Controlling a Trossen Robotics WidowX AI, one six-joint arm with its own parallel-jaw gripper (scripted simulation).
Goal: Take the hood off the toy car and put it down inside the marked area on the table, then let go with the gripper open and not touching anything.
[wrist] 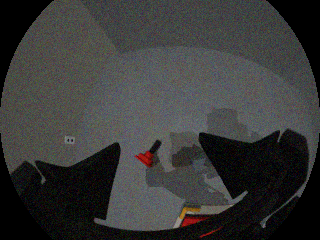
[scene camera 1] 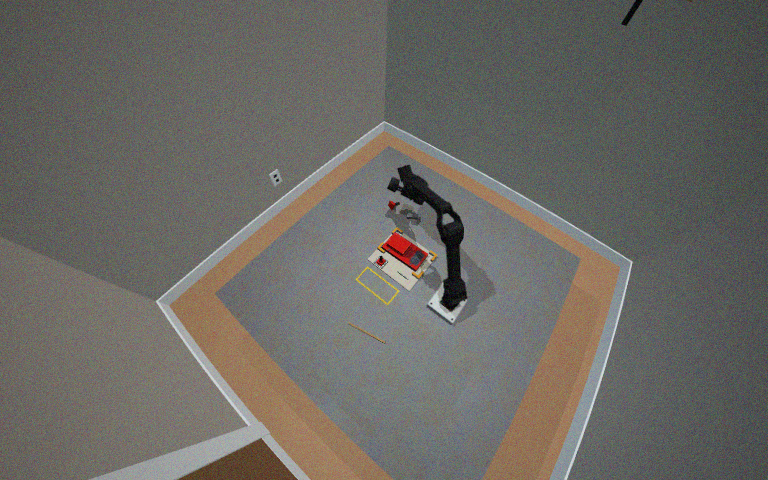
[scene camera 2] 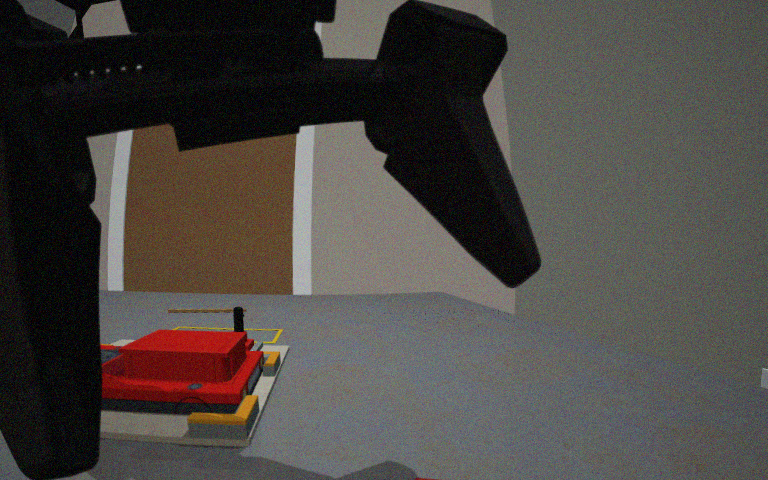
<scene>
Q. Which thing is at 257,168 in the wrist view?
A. The gripper.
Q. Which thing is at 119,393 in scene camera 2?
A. A toy car.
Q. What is the gripper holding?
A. Nothing.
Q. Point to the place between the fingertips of the gripper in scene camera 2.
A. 360,364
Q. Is the gripper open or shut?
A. Open.
</scene>
